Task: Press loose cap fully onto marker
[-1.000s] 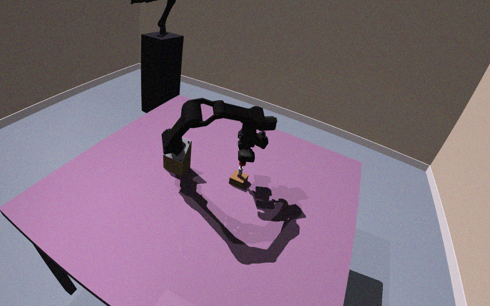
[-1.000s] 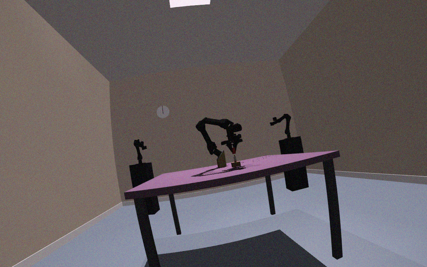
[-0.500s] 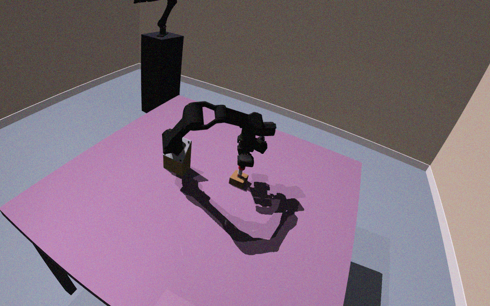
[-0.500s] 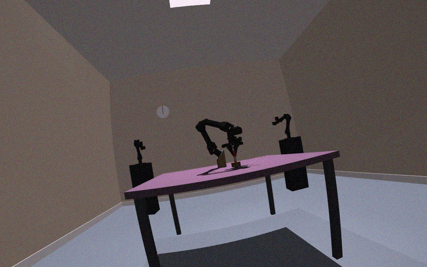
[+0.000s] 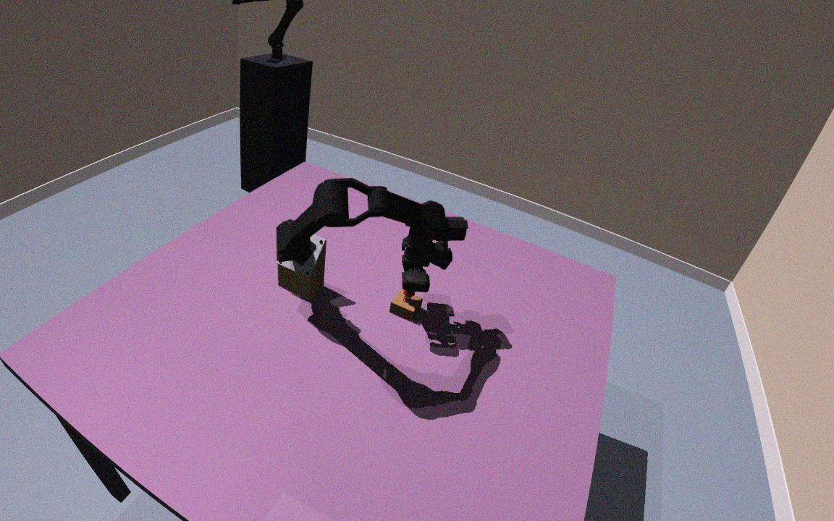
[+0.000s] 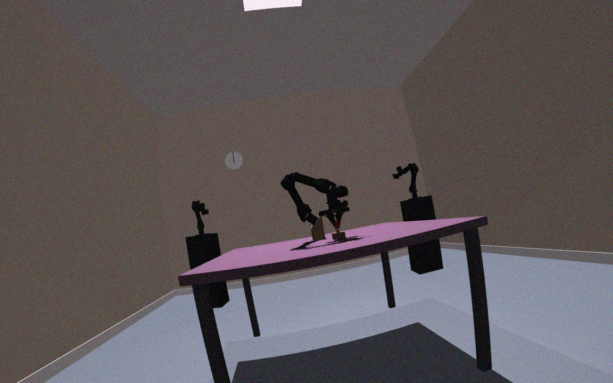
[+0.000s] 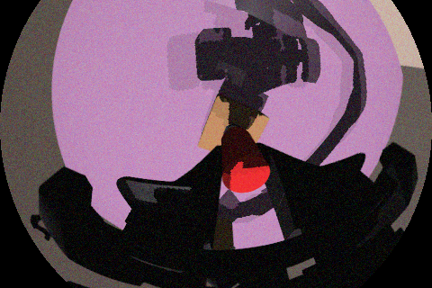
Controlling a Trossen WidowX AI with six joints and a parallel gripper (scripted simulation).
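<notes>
The red cap is 1 cm above my gripper tip.
</notes>
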